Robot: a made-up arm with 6 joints.
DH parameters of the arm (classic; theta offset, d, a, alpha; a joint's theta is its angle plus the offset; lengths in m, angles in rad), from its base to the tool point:
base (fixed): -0.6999 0 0.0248 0
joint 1: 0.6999 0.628 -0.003 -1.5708
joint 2: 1.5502 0 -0.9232 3.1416
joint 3: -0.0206 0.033 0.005 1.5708
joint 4: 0 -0.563 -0.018 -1.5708
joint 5: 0 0.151 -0.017 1.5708
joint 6: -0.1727 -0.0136 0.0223 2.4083
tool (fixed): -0.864 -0.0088 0 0
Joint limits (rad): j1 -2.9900..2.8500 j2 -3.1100..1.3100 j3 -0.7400..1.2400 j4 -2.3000..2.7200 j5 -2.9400..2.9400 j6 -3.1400..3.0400
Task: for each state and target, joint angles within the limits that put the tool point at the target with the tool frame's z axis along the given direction. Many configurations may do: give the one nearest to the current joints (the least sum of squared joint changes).
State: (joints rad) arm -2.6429 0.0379 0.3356 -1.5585 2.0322 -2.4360
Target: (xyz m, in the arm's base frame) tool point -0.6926 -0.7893 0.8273 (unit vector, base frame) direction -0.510 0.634 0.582
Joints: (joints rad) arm -2.1738 0.8684 0.1353 -0.7017 1.6237 -2.0702
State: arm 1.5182 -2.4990 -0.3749 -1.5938 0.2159 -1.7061
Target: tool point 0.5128 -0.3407 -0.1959 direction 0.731 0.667 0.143
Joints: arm 2.4342 -3.0988 0.1004 -1.5292 0.7423 -1.6867
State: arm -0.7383 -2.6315 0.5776 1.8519 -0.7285 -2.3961
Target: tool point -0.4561 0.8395 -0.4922 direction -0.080 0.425 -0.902
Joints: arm -0.9807 -2.5789 1.0111 2.1921 -0.6319 -2.5806
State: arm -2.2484 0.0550 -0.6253 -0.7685 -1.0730 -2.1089
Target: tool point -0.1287 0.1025 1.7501 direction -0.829 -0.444 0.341
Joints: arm -2.8344 -0.4180 0.1775 -0.4283 -1.0224 -1.3102
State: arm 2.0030 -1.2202 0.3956 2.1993 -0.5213 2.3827
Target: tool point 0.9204 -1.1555 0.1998 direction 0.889 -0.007 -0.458
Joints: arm 2.2738 -1.9351 1.0941 1.7830 -0.3252 2.3230
